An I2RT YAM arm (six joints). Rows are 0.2 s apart.
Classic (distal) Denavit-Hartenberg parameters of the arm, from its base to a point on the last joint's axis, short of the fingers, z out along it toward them. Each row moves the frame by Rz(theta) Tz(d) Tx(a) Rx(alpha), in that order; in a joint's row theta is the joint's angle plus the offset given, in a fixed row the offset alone. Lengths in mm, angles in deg.
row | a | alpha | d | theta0
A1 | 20 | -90 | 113.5 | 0
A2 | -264 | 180 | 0 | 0
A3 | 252.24 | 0 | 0 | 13.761
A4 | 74 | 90 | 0 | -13.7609
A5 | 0 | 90 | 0 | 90
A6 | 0 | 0 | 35.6 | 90
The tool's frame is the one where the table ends.
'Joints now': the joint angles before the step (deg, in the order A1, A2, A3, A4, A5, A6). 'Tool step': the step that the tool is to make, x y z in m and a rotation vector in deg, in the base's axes. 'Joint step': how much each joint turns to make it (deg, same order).
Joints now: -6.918, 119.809, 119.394, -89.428, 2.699, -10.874
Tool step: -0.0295, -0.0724, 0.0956, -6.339, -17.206, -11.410
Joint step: -11.096, -2.230, 19.029, -3.118, 2.494, 0.007
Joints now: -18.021, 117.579, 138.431, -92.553, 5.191, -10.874
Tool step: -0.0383, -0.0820, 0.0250, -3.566, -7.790, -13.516
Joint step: -13.524, -0.186, 5.050, 3.309, -0.019, 0.027
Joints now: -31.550, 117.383, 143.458, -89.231, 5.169, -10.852
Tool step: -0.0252, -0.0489, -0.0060, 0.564, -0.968, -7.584
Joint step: -8.134, 1.049, -0.150, 1.659, -1.160, -0.025
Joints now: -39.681, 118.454, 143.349, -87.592, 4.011, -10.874
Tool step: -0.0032, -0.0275, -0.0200, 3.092, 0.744, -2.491
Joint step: -3.433, 3.068, 0.021, 0.447, -2.055, -0.045
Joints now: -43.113, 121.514, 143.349, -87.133, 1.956, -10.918
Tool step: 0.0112, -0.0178, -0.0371, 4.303, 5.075, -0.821
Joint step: -0.680, 5.205, 0.047, -1.486, 0.393, -0.002
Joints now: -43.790, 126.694, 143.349, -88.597, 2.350, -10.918
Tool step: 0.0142, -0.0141, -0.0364, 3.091, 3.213, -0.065
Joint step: -0.045, 5.012, 0.003, 0.550, 0.000, 0.021
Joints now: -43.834, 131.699, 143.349, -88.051, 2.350, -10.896
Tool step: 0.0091, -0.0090, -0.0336, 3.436, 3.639, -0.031
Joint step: -0.020, 4.392, 0.009, -0.621, 0.044, 0.002
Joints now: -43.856, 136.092, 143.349, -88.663, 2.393, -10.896
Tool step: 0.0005, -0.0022, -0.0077, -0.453, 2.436, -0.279
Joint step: 0.003, 0.971, -0.034, -0.437, 2.034, 0.003
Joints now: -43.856, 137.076, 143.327, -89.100, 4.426, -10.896
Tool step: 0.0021, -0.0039, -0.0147, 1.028, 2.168, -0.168
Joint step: -0.108, 1.901, 0.033, -0.405, 0.765, -0.020
